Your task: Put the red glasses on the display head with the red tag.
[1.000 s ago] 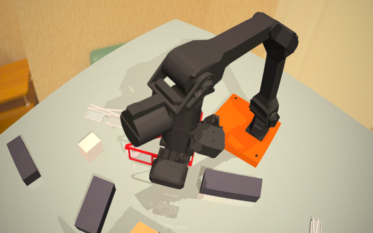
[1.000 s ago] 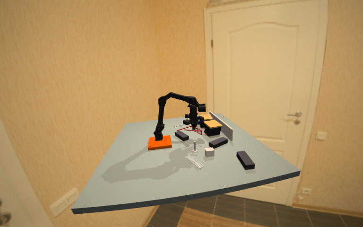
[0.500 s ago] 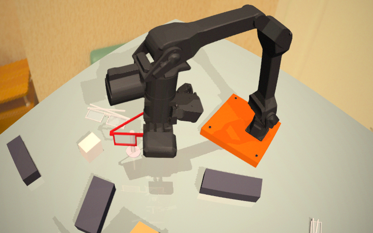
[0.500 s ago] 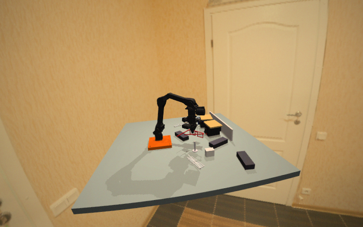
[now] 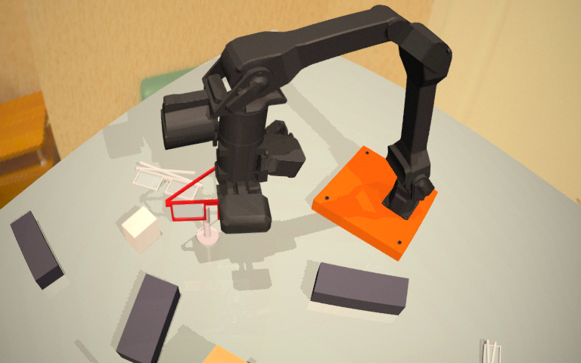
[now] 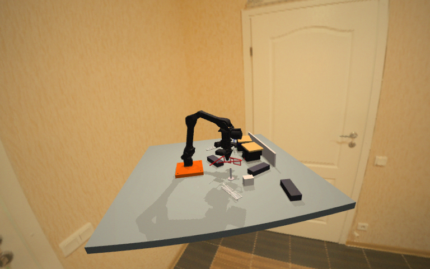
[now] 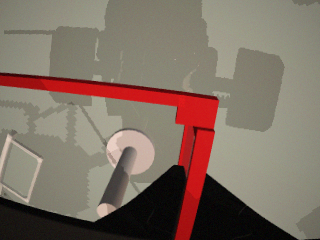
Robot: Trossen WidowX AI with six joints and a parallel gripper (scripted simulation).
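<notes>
Now: the peg stand 1 cm ahead of my gripper tip, 5 cm to the right of it and 9 cm below it. The rest, counted from my gripper tip: white panel (34 cm ahead, 33 cm to the left, 6 cm below); white cube (10 cm ahead, 14 cm to the right, 9 cm below); tan-topped display head (21 cm ahead, 22 cm to the left, 5 cm below).
</notes>
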